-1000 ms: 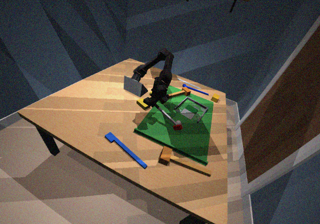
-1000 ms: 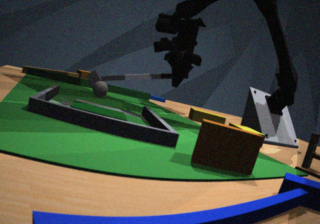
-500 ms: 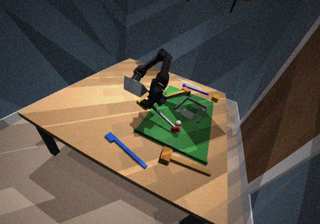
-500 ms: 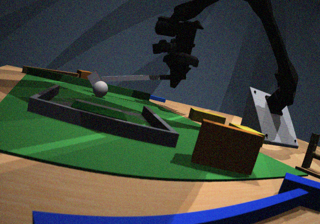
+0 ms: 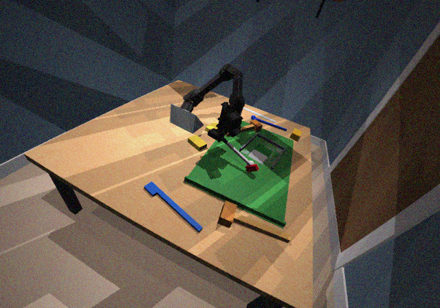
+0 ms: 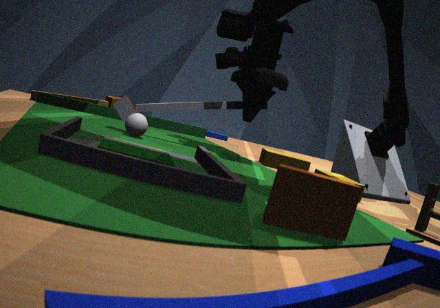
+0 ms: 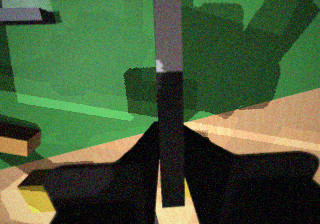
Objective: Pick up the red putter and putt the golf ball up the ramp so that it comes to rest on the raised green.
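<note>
My gripper tip is now 120 mm short of the red putter and 20 mm to the left of it. Also, from my gripper tip: golf ball: 210 mm ahead, 10 mm to the left, 50 mm below.
</note>
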